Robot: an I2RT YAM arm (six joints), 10 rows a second.
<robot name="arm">
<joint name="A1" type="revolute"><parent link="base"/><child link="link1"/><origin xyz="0 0 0.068" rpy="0 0 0"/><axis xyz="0 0 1"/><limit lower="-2.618" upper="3.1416"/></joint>
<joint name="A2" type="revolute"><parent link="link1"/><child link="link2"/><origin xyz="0.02 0.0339 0.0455" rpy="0 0 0"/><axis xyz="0 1 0"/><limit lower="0" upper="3.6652"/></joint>
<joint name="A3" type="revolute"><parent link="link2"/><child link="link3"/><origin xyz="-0.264 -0.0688 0" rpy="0 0 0"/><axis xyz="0 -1 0"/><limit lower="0" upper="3.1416"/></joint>
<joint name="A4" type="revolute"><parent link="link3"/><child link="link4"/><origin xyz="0.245 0.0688 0.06" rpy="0 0 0"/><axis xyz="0 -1 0"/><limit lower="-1.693" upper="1.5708"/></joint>
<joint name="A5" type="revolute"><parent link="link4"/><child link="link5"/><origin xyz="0.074 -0.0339 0.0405" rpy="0 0 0"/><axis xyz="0 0 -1"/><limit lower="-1.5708" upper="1.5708"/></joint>
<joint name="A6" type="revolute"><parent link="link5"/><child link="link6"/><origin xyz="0.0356 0 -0.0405" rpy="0 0 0"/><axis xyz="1 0 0"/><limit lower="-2.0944" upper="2.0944"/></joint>
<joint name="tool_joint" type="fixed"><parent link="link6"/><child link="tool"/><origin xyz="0 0 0" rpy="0 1.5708 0"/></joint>
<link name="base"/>
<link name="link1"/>
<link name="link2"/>
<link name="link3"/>
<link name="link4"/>
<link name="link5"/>
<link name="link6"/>
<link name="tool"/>
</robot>
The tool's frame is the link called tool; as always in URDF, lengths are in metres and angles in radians.
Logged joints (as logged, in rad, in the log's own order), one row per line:
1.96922 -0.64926 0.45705 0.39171 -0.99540 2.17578
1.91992 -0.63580 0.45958 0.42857 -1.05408 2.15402
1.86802 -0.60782 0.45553 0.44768 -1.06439 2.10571
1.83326 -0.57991 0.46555 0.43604 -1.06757 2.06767
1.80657 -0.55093 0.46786 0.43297 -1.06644 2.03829
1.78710 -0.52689 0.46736 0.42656 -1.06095 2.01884
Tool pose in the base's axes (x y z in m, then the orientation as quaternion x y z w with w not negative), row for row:
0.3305 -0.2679 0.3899 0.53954 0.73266 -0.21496 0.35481
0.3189 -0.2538 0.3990 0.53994 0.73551 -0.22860 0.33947
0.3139 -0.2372 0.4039 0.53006 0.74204 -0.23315 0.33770
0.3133 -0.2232 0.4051 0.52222 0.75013 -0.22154 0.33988
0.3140 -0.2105 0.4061 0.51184 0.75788 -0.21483 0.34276
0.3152 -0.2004 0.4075 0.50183 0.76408 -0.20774 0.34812
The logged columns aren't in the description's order. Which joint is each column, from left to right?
Columns, left to right: A2, A1, A6, A5, A4, A3.
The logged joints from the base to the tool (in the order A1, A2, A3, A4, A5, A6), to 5 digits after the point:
-0.64926 1.96922 2.17578 -0.99540 0.39171 0.45705
-0.63580 1.91992 2.15402 -1.05408 0.42857 0.45958
-0.60782 1.86802 2.10571 -1.06439 0.44768 0.45553
-0.57991 1.83326 2.06767 -1.06757 0.43604 0.46555
-0.55093 1.80657 2.03829 -1.06644 0.43297 0.46786
-0.52689 1.78710 2.01884 -1.06095 0.42656 0.46736

